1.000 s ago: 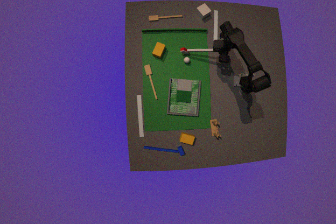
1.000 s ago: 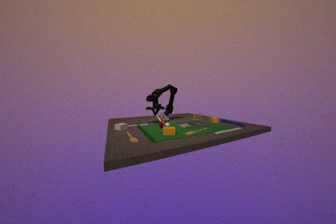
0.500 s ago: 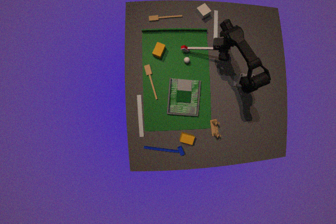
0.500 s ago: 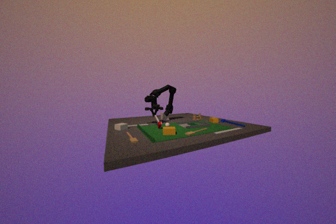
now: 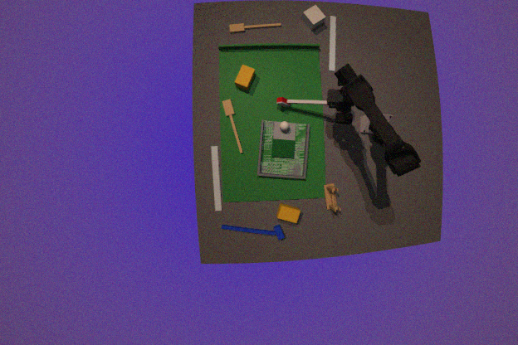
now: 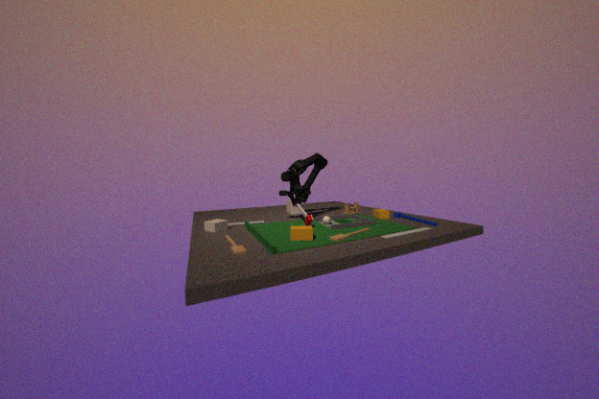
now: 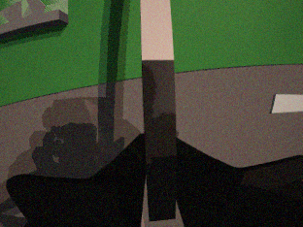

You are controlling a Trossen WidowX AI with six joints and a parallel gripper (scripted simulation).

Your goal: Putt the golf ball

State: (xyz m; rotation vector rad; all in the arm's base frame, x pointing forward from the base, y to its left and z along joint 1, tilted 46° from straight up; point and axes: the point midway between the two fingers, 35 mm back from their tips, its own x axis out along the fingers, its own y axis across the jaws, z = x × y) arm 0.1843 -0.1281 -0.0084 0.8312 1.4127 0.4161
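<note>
Now: the red putter 12 cm ahead of my gripper tip, 2 cm to the right of it and 1 cm below it. Also, from my gripper tip: white golf ball (23 cm ahead, 5 cm to the left, 5 cm below); then green mat (28 cm ahead, 3 cm to the left, 7 cm below); then platform (25 cm ahead, 18 cm to the left, 7 cm below).
</note>
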